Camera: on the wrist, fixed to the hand. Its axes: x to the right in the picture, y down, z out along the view.
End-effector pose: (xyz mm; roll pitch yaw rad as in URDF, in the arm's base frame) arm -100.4 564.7 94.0 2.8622 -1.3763 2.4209
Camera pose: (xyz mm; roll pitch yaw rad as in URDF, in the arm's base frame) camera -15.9 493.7 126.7 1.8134 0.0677 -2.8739
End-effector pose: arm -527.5 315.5 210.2 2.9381 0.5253 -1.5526
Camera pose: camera -537.4 248.8 303.5 -2.4911 0.4568 0.2541
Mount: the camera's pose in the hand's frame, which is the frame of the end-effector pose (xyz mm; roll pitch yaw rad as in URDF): 10.8 33.9 -109.5 0.0679 -0.3051 -1.5292
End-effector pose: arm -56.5 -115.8 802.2 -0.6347 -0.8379 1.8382
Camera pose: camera -43.4 -21.3 737.8 1.1506 -0.6057 -0.5042
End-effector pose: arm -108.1 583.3 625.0 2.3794 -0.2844 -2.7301
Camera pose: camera -70.8 543.8 726.5 2.6264 0.9774 -1.6913
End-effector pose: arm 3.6 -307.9 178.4 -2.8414 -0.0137 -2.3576
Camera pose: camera -48.9 -268.8 273.1 -3.0751 0.0046 -0.8265
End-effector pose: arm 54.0 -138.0 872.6 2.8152 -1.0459 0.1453
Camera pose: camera -39.2 -148.6 939.4 2.0835 0.2645 1.1342
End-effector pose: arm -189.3 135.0 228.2 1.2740 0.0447 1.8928
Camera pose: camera -301.5 109.0 228.1 0.0592 0.9692 0.3270
